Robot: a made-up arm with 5 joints.
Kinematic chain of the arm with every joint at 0, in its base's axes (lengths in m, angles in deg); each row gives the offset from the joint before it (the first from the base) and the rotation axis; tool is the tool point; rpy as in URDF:
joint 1: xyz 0 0 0.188 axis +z
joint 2: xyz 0 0 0 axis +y
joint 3: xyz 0.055 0 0.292 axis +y
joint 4: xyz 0.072 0 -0.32 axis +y
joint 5: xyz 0.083 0 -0.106 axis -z
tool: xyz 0 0 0 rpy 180 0 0
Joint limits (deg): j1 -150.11..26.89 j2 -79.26..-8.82 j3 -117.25..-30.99 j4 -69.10..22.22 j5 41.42..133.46
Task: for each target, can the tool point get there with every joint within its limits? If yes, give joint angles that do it. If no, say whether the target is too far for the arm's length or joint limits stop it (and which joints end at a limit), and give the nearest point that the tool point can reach.
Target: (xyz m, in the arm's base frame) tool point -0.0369 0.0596 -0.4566
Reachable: no: joint limits stop it (at a limit: joint 1, joint 2, joint 3, joint 4) | nearest point -0.3302 -0.1898 0.2093 | short by 0.769 m
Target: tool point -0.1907 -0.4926 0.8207
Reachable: no: too far | nearest point -0.1436 -0.3710 0.7363 | short by 0.155 m
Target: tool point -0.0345 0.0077 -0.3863
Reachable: no: joint limits stop it (at a limit: joint 1, joint 2, joint 3, joint 4) | nearest point -0.3302 -0.1898 0.2093 | short by 0.694 m
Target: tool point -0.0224 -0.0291 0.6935
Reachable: yes | joints -127.64 -61.42 -49.82 -32.97 58.00
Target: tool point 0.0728 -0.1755 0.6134
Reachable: yes | joints -67.48 -55.80 -43.19 2.39 100.16
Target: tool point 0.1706 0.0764 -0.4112
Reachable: no: joint limits stop it (at a limit: joint 2, joint 3, joint 4) | nearest point 0.3476 0.1557 0.2093 | short by 0.650 m
